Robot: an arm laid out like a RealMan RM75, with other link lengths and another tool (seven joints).
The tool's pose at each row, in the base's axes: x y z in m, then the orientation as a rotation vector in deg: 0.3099 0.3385 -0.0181 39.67 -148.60 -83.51; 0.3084 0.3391 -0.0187 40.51 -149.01 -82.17; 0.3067 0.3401 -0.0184 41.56 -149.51 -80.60; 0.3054 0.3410 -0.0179 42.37 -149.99 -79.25; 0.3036 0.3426 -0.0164 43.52 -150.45 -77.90; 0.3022 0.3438 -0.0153 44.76 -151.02 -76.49; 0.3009 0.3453 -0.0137 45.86 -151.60 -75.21; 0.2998 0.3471 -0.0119 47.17 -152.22 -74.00; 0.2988 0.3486 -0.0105 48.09 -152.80 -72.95; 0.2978 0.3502 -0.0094 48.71 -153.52 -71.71; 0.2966 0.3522 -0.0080 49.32 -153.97 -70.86; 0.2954 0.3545 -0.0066 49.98 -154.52 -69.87
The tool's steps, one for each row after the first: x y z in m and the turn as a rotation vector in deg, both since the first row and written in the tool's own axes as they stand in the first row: 0.0012 0.0003 0.0012 0.88 0.53 -0.32; 0.0022 0.0016 0.0024 1.92 1.12 -0.76; 0.0029 0.0028 0.0032 2.84 1.57 -1.10; 0.0036 0.0054 0.0041 3.78 2.06 -1.66; 0.0042 0.0073 0.0049 4.81 2.48 -2.31; 0.0045 0.0097 0.0056 5.78 2.81 -2.90; 0.0045 0.0124 0.0064 6.75 3.06 -3.67; 0.0045 0.0146 0.0071 7.60 3.22 -4.20; 0.0046 0.0165 0.0080 8.58 3.34 -4.53; 0.0046 0.0190 0.0092 9.24 3.45 -4.87; 0.0045 0.0216 0.0106 10.03 3.56 -5.25
